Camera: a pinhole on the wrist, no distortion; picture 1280 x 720 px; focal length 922.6 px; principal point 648.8 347.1 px. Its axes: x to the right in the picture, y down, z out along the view. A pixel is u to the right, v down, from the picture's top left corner.
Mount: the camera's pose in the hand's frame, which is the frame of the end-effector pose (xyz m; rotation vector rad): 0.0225 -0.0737 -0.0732 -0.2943 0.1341 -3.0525
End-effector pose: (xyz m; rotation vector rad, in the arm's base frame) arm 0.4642 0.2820 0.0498 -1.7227 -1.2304 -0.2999
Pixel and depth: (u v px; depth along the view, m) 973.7 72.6 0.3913
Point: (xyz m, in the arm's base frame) 0.3358 0.5340 -0.1546
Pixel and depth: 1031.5 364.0 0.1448
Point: 0.3587 0.3436 0.0557
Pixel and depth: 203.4 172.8 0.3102
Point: 0.4799 0.5836 0.1088
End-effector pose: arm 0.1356 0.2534 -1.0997 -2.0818 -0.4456 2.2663
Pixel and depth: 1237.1 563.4 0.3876
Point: -0.2231 0.3650 -0.8940
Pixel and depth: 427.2 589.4 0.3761
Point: -0.1799 0.4306 -1.2225
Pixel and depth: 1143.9 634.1 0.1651
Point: 0.0161 0.3674 -1.0318
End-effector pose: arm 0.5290 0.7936 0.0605 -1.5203 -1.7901 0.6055
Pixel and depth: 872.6 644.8 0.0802
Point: 0.4532 0.7927 0.1396
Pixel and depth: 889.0 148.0 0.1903
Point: 0.3991 0.8023 0.0192
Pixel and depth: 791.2 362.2 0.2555
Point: 0.3217 0.8222 0.0236
